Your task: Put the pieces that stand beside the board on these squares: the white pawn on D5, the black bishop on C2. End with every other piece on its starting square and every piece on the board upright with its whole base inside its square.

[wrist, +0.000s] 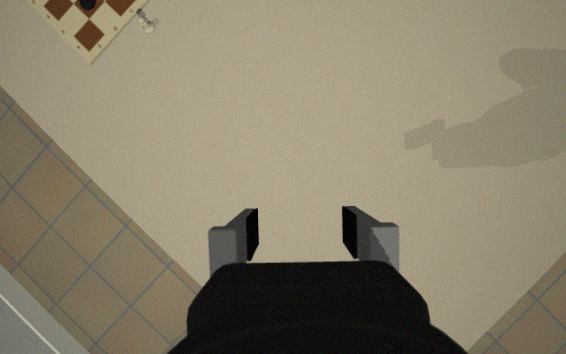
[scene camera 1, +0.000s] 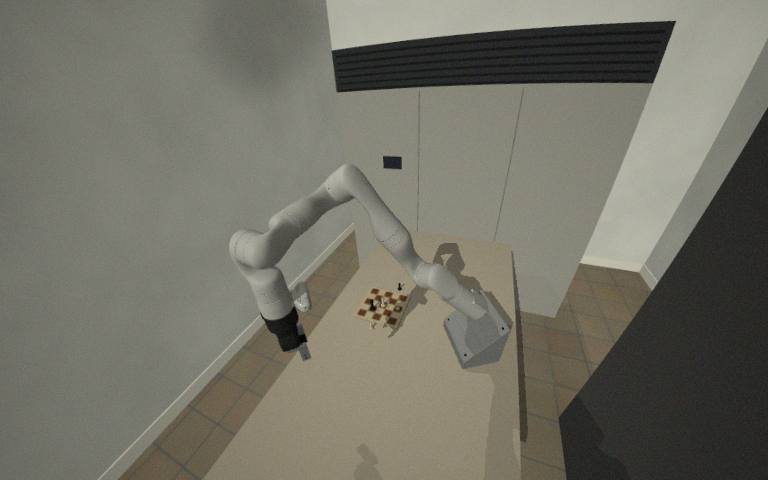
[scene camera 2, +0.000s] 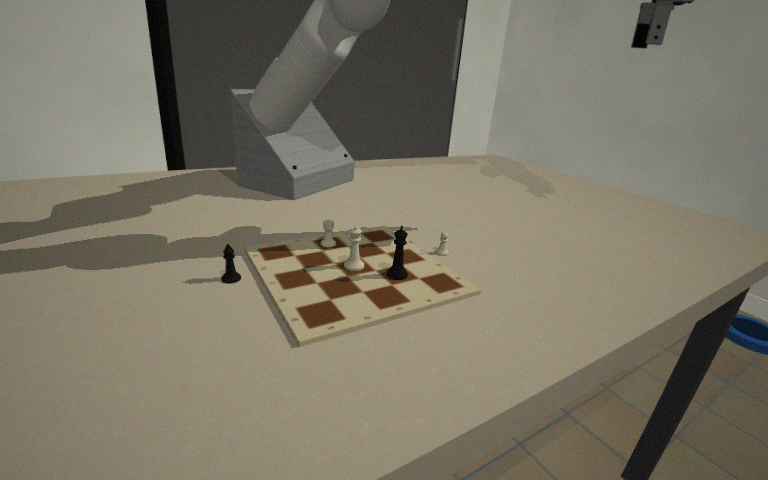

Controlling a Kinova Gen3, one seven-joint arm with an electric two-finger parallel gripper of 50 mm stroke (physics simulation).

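Places are measured from the arm's base along level axes (x back, y left, z down), in centimetres.
Pixels of known places: gripper, fingertip midpoint: point(wrist: 300, 225) point(scene camera 1: 305, 350) point(scene camera 2: 645, 46); arm's base, origin of the base link: point(scene camera 1: 476, 308) point(scene camera 2: 271, 113).
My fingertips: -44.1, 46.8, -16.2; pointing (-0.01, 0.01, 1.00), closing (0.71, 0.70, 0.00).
Ahead of a thing's pixels: the offset from my fingertips to its top centre, as dx, dy, dz. Level surfaces: height alone.
The white pawn @(+2.1, -34.7, +27.5) point(scene camera 1: 372, 326) point(scene camera 2: 442, 244) point(wrist: 148, 26) stands upright on the table close beside one edge of the board @(+2.2, -48.7, +30.1) point(scene camera 2: 353, 305) point(wrist: 89, 35). The black bishop @(+6.0, -62.6, +26.3) point(scene camera 1: 400, 286) point(scene camera 2: 229, 264) stands upright on the table off another edge. On the board stand a tall black piece with a pointed top @(-1.7, -44.9, +23.7) point(scene camera 1: 372, 305) point(scene camera 2: 399, 257) point(wrist: 88, 4), a tall white piece @(+2.4, -48.6, +24.8) point(scene camera 1: 383, 302) point(scene camera 2: 354, 251) and a white rook @(+9.8, -48.9, +26.8) point(scene camera 2: 327, 233). My gripper point(scene camera 1: 304, 346) point(scene camera 2: 648, 44) point(wrist: 300, 225) is open and empty, high up and well away from the pawn and the bishop. The bishop does not show in the wrist view.
The arm's grey base point(scene camera 1: 478, 333) point(scene camera 2: 294, 152) stands on the table @(dz +30.7) point(scene camera 1: 362, 396) point(scene camera 2: 141, 384) point(wrist: 300, 125), on the rook's side of the board. The arm's shadow falls on the table. A blue round object point(scene camera 2: 753, 333) lies on the floor past the table edge.
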